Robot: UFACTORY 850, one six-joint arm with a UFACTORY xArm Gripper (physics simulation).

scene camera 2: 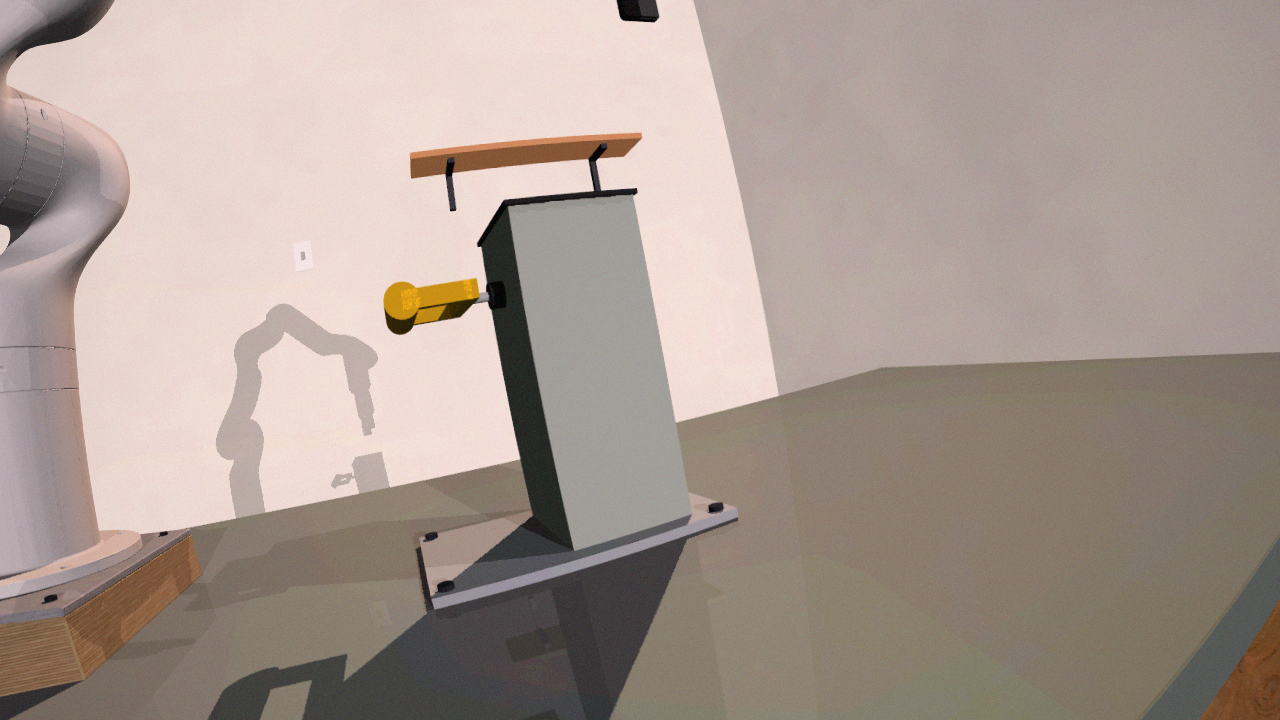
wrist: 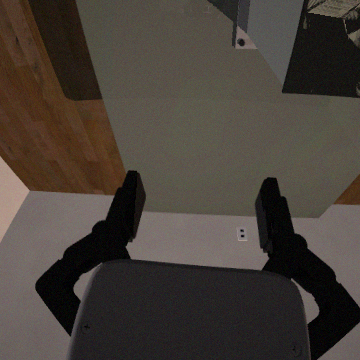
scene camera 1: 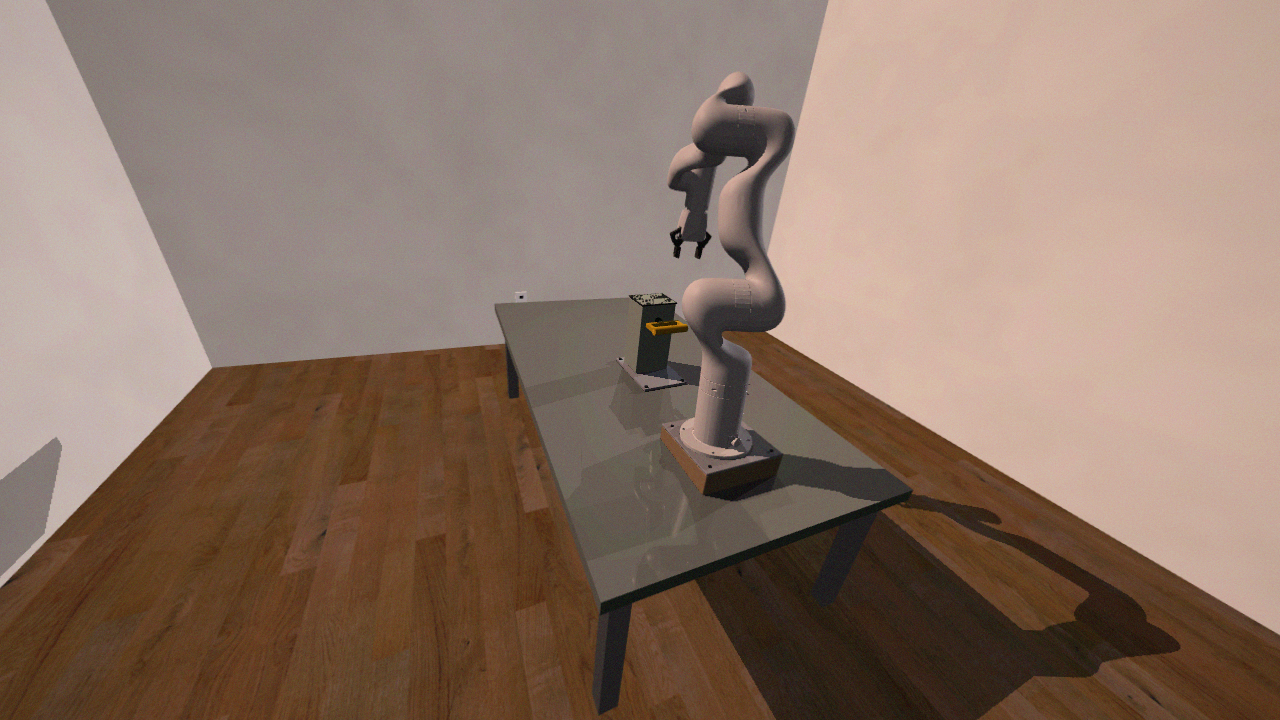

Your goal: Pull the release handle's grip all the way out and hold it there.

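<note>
The release handle's yellow grip [scene camera 1: 666, 328] [scene camera 2: 434, 300] sticks out sideways from the upper side of a grey-green post [scene camera 1: 650, 344] [scene camera 2: 601, 367], on a short metal rod with a black collar. My gripper [scene camera 1: 688, 253] [wrist: 199, 185] is open and empty, high above the post, apart from the handle. In scene camera 2 a dark fingertip shows at the top edge. In the wrist view the post's dark top [wrist: 320, 65] is at the upper right, and the yellow grip does not show.
The post stands on a bolted base plate [scene camera 1: 646, 385] [scene camera 2: 483, 591] on the table [scene camera 1: 572, 447] [scene camera 2: 895, 537]. In scene camera 2 an orange-brown shelf board [scene camera 2: 528, 153] on black brackets shows above the post. The arm's wooden base block [scene camera 1: 738, 474] [scene camera 2: 134, 617] stands on the handle's side.
</note>
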